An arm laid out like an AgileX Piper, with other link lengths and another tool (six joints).
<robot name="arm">
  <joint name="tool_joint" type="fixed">
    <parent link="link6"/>
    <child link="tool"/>
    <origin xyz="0.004 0.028 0.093" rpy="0 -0.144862 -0.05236"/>
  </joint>
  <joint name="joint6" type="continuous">
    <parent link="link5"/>
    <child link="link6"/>
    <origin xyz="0 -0.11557 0" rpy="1.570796 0 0"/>
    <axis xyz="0 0 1"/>
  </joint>
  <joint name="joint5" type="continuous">
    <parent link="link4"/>
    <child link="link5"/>
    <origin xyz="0 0 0" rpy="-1.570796 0 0"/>
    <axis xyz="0 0 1"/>
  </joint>
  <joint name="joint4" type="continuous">
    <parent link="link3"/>
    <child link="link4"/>
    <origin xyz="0.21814 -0.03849 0" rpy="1.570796 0 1.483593"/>
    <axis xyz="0 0 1"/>
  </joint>
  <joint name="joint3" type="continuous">
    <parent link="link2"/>
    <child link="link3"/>
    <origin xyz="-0.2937 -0.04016 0" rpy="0 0 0"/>
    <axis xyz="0 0 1"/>
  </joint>
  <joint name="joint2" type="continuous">
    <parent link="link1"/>
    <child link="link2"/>
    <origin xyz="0 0 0" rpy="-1.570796 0 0"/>
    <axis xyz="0 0 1"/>
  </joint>
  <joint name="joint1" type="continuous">
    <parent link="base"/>
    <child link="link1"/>
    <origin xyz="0 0 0.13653" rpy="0 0 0"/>
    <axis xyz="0 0 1"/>
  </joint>
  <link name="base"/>
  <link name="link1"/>
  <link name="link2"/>
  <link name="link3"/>
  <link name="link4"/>
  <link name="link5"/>
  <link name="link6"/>
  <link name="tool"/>
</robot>
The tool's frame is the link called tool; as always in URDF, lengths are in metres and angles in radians. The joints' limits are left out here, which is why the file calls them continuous.
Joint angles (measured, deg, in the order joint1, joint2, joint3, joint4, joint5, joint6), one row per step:
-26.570 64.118 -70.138 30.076 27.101 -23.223
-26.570 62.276 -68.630 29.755 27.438 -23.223
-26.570 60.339 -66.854 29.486 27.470 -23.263
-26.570 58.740 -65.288 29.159 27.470 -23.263
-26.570 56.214 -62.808 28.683 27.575 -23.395
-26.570 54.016 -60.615 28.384 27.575 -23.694
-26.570 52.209 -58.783 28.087 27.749 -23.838
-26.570 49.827 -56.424 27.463 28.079 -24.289
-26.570 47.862 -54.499 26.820 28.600 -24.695
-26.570 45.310 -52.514 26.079 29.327 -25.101
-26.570 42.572 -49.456 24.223 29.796 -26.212
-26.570 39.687 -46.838 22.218 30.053 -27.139
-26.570 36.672 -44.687 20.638 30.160 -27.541
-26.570 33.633 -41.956 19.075 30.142 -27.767
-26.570 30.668 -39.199 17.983 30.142 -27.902
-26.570 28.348 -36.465 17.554 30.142 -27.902
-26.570 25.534 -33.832 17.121 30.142 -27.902
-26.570 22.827 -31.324 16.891 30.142 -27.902
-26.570 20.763 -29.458 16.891 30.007 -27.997
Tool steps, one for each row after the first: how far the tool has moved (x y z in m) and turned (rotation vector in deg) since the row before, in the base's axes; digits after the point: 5 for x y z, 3 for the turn. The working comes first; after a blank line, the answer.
Tool pose at each row, in the base's axes (x y z in m, rotation vector in deg; the steps are taken from these numbers as rounded here):
0.31269 -0.07243 0.43370 14.415 93.226 -7.389
0.30425 -0.06813 0.43152 14.075 93.321 -7.595
0.29570 -0.06424 0.42862 13.840 93.293 -7.891
0.28873 -0.06129 0.42524 13.659 93.368 -8.202
0.27783 -0.05645 0.41911 13.255 93.591 -8.686
0.26861 -0.05235 0.41345 12.822 93.724 -9.154
0.26107 -0.04880 0.40775 12.509 94.019 -9.428
0.25112 -0.04438 0.39952 11.699 94.555 -10.135
0.24286 -0.04058 0.39162 10.879 95.244 -10.741
0.23229 -0.03556 0.38456 9.829 95.650 -11.479
0.22095 -0.03279 0.36931 7.827 97.087 -13.588
0.20943 -0.03070 0.35781 5.804 97.776 -15.993
0.19828 -0.02820 0.35076 4.409 97.550 -17.937
0.18772 -0.02616 0.33971 3.337 97.702 -19.657
0.17820 -0.02368 0.32825 2.612 97.816 -20.839
0.17147 -0.02120 0.31537 2.461 98.334 -21.116
0.16376 -0.01825 0.30425 2.207 98.276 -21.584
0.15697 -0.01533 0.29355 2.056 98.145 -21.865
0.15233 -0.01316 0.28605 1.953 97.836 -22.047

-0.00844 0.00430 -0.00218 -0.330 0.118 0.102
-0.00855 0.00389 -0.00290 -0.336 0.009 -0.028
-0.00697 0.00295 -0.00338 -0.301 0.114 -0.066
-0.01090 0.00484 -0.00613 -0.531 0.283 -0.017
-0.00922 0.00410 -0.00566 -0.548 0.194 0.006
-0.00754 0.00355 -0.00570 -0.331 0.330 0.053
-0.00995 0.00442 -0.00823 -0.881 0.632 0.128
-0.00826 0.00380 -0.00790 -0.800 0.775 0.200
-0.01057 0.00502 -0.00706 -1.053 0.523 0.262
-0.01134 0.00277 -0.01525 -2.370 1.757 0.092
-0.01152 0.00209 -0.01150 -2.650 1.087 -0.070
-0.01115 0.00250 -0.00705 -2.102 0.114 -0.198
-0.01056 0.00204 -0.01105 -1.715 0.450 -0.303
-0.00952 0.00248 -0.01146 -1.167 0.327 -0.218
-0.00673 0.00248 -0.01288 -0.188 0.557 -0.099
-0.00771 0.00295 -0.01112 -0.458 0.027 -0.099
-0.00679 0.00292 -0.01070 -0.289 -0.078 -0.053
-0.00464 0.00217 -0.00750 -0.225 -0.269 -0.013

